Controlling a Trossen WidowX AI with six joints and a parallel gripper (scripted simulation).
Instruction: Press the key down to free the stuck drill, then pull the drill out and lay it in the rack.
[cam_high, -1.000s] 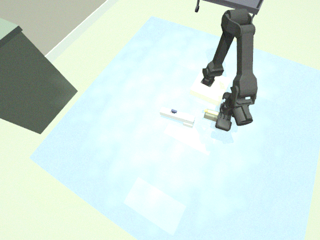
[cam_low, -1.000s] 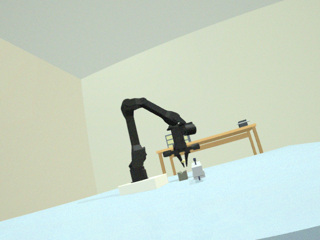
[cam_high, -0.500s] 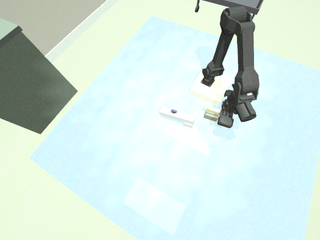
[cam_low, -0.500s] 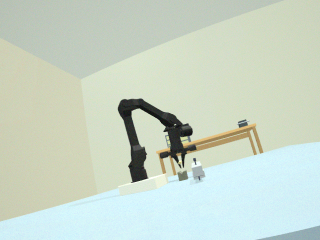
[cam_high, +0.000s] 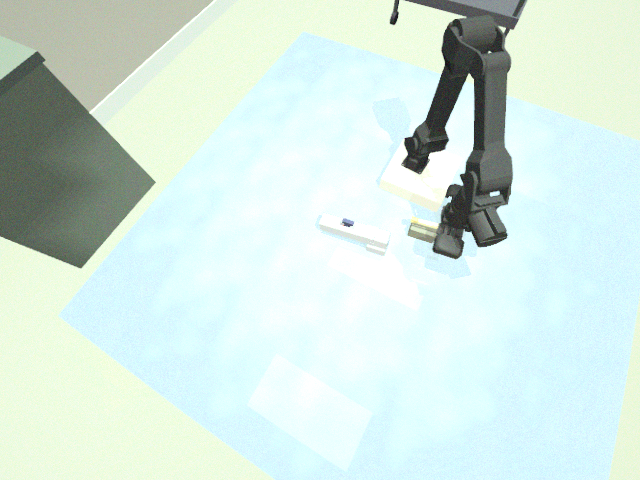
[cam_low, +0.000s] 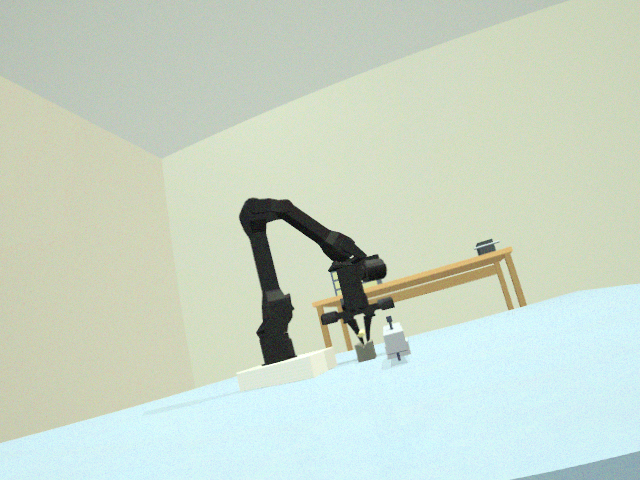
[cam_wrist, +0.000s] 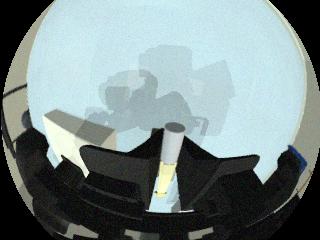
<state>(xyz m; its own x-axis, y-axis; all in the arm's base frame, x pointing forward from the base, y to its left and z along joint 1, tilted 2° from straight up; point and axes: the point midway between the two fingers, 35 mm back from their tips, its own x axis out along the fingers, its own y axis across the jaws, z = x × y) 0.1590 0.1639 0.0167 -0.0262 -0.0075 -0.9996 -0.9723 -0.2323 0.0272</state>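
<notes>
Right now my gripper tip is 4 cm to the left of the pale drill, 3 cm below it and 1 cm short of it. Also, from my gripper tip: small grey-brown rack: 5 cm to the right, 1 cm below, 1 cm ahead; then small dark key: 22 cm to the right, 13 cm ahead, 2 cm above.
</notes>
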